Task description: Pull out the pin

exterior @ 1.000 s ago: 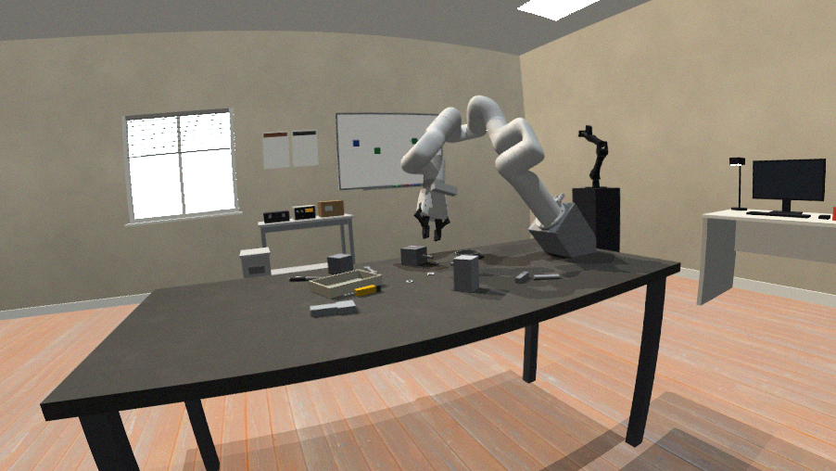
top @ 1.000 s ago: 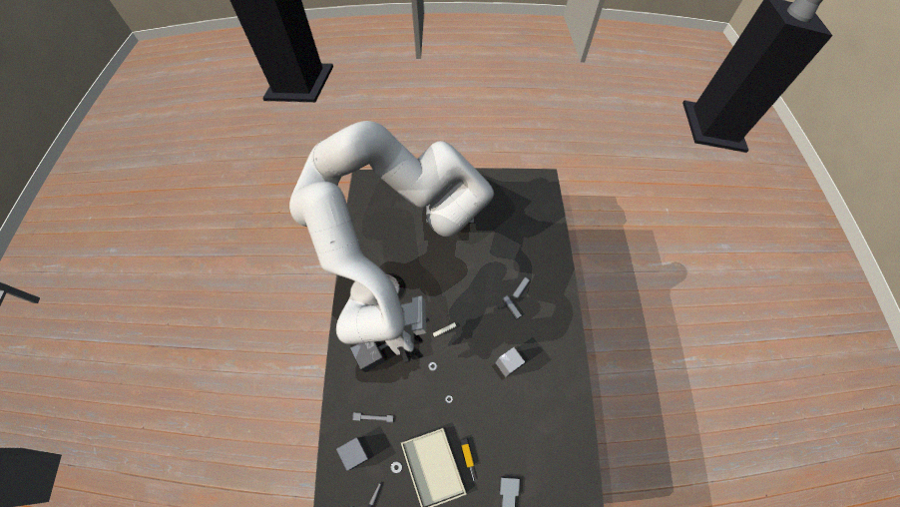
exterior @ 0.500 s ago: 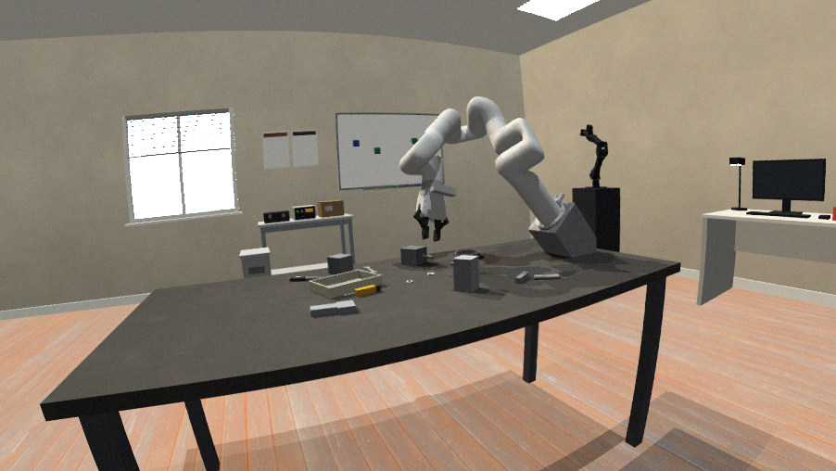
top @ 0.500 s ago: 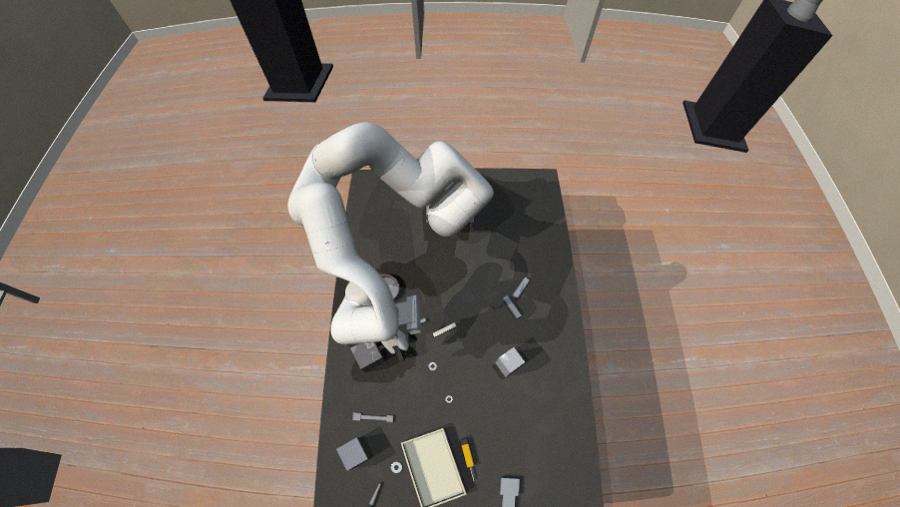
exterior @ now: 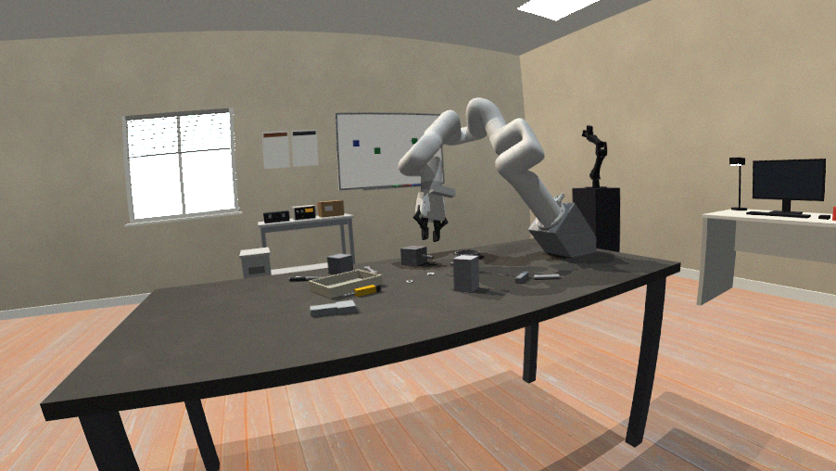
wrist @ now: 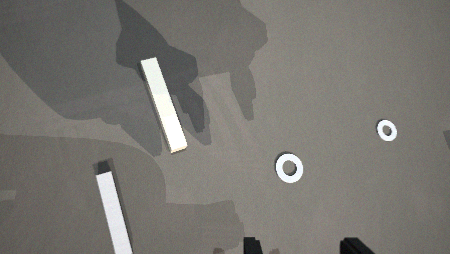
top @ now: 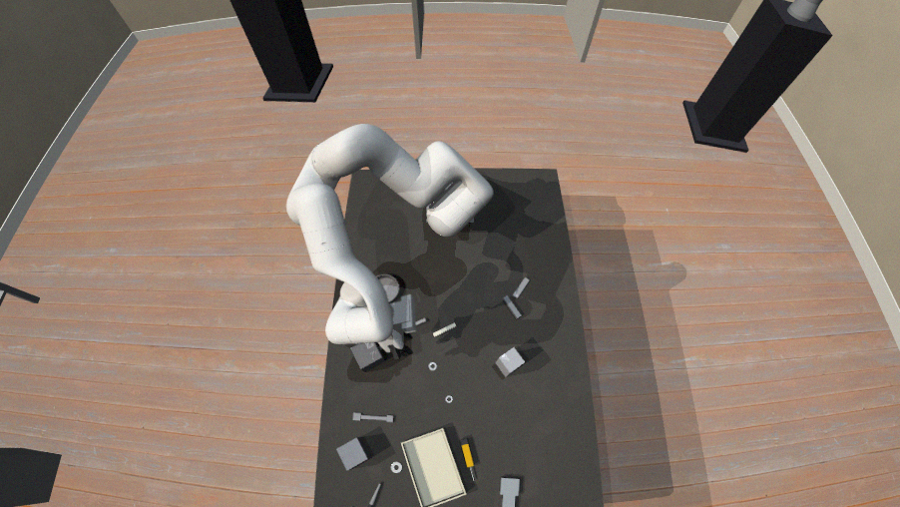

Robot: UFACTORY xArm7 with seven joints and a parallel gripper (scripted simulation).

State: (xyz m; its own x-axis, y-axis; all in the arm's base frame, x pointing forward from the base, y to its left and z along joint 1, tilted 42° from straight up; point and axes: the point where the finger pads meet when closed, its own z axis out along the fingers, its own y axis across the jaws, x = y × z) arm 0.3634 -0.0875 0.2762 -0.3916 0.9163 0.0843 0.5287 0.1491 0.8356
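My hand is 11 cm above the grey bar, 9 cm past it and 1 cm to the right of it. From my hand the other things lie so: round dish (18 cm behind, 11 cm to the right, 11 cm below); then cream bar (11 cm below, 10 cm to the left, 8 cm behind); then taller grey block (29 cm to the left, 6 cm below).
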